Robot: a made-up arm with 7 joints.
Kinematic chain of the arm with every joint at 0, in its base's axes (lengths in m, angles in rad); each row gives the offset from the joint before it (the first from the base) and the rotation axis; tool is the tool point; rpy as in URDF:
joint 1: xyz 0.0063 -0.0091 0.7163 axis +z
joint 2: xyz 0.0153 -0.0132 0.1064 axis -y
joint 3: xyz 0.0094 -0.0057 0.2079 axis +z
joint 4: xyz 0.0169 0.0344 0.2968 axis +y
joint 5: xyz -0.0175 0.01 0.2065 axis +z
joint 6: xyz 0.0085 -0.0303 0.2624 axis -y
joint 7: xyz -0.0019 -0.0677 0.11 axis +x
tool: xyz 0.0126 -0.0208 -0.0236 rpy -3.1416 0 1.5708
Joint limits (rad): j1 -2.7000..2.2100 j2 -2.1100..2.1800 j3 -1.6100..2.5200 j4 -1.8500..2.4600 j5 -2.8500..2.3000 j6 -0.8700..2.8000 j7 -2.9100..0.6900
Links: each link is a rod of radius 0.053 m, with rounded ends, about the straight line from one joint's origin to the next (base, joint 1, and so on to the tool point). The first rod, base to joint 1, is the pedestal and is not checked.
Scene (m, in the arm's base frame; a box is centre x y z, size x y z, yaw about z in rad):
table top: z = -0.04
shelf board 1: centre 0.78 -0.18 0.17 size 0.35 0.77 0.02 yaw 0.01
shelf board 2: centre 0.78 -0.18 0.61 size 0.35 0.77 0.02 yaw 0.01
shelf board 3: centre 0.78 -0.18 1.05 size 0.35 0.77 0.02 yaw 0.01
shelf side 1: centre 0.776 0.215 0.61 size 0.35 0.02 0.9 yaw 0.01
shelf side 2: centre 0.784 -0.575 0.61 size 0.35 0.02 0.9 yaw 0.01
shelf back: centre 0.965 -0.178 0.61 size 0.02 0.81 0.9 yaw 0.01
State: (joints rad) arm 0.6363 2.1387 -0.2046 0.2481 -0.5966 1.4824 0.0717
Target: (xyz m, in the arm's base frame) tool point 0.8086 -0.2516 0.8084
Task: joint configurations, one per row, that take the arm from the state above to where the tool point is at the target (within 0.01 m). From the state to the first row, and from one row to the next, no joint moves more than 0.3 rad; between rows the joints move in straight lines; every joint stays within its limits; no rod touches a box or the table.
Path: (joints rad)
1: 0.7399 2.1439 -0.3224 0.5197 -0.5212 1.4634 0.0773
2: 0.8435 2.1490 -0.4403 0.7913 -0.4458 1.4443 0.0828
3: 0.9471 2.1542 -0.5581 1.0629 -0.3705 1.4253 0.0884
4: 1.0508 2.1594 -0.6759 1.3345 -0.2951 1.4062 0.0939
5: 1.1544 2.1645 -0.7937 1.6062 -0.2197 1.3872 0.0995
6: 1.2580 2.1697 -0.9116 1.8778 -0.1443 1.3682 0.1050
7: 1.3616 2.1748 -1.0294 2.1494 -0.0689 1.3491 0.1106
8: 1.4652 2.1800 -1.1472 2.4210 0.0064 1.3301 0.1161
9: 1.6514 2.1125 -1.1258 2.1886 -0.0555 1.2861 0.0993
10: 1.8376 2.0449 -1.1044 1.9562 -0.1175 1.2422 0.0824
11: 2.0238 1.9774 -1.0830 1.7238 -0.1794 1.1983 0.0656
12: 2.2100 1.9098 -1.0616 1.4913 -0.2414 1.1543 0.0488

